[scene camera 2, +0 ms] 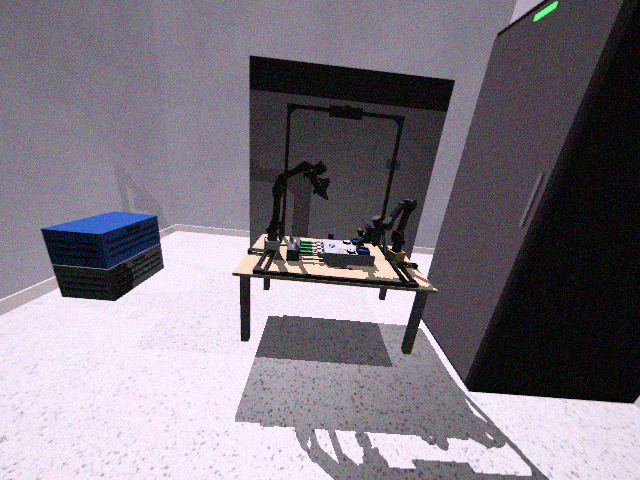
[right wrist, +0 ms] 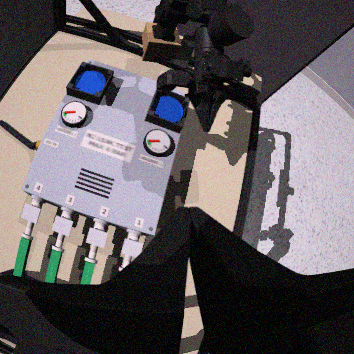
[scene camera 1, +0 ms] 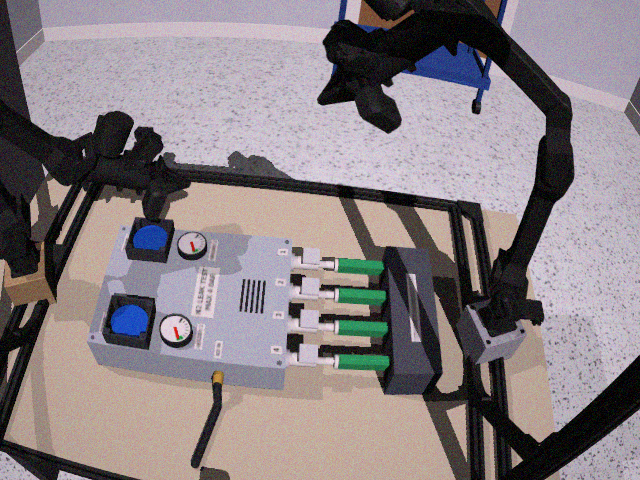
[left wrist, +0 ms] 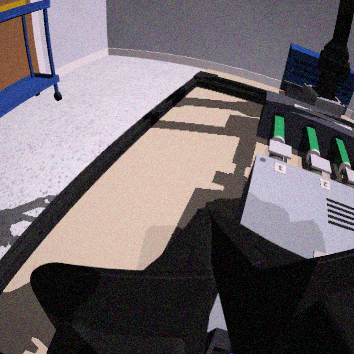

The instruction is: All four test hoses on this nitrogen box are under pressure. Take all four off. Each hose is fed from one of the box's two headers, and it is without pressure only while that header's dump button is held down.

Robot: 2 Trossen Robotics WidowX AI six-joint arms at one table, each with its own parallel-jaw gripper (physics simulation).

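Places are measured from the left arm's base along level axes (x right, y ahead, z up), in centimetres.
Pixels of known places: left gripper, fingertip midpoint: [scene camera 2: 356,242] [right wrist: 205,131] [scene camera 1: 190,184] [left wrist: 206,218]; right gripper, fingertip midpoint: [scene camera 2: 327,199] [right wrist: 186,216] [scene camera 1: 319,102]; left arm's base at its link origin: [scene camera 2: 396,250] [right wrist: 163,32] [scene camera 1: 24,263]; right arm's base at its link origin: [scene camera 2: 272,239] [scene camera 1: 497,319] [left wrist: 324,93].
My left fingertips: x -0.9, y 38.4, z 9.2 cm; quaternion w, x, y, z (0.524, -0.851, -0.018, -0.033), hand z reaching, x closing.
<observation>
Ahead of a thing's pixels: the offset from my left fingertips to its top centre. "pt": to the spot under its first point.
The grey nitrogen box [scene camera 1: 223,310] [right wrist: 105,165] [left wrist: 298,207] lies on the table. It has two blue dump buttons, one at the far corner {pt dx +3.3, dy -9.3, dz -7.9 cm} [scene camera 1: 150,237] [right wrist: 169,109] and one at the near corner {pt dx +21.0, dy -16.7, dz -7.9 cm} [scene camera 1: 129,320] [right wrist: 90,81], each with a gauge beside it. Four green hoses [scene camera 1: 360,266] [scene camera 1: 361,296] [scene camera 1: 361,328] [scene camera 1: 363,362] sit plugged into ports 1 to 4 and run into a dark block {pt dx +33.6, dy +30.0, dz -9.5 cm} [scene camera 1: 410,319]. My left gripper [scene camera 1: 153,209] [right wrist: 205,131] [left wrist: 206,218] is shut and empty, just beside the far button and off it. My right gripper [scene camera 1: 382,116] [scene camera 2: 324,190] [right wrist: 186,216] is shut and empty, high above the table.
A black feed hose with a brass fitting {pt dx +33.5, dy -4.6, dz -12.7 cm} [scene camera 1: 217,381] enters the box's near side. A black frame rail [scene camera 1: 318,186] runs round the table. The right arm's grey base [scene camera 1: 491,333] stands past the dark block. A blue cart [scene camera 1: 451,64] stands on the floor behind.
</observation>
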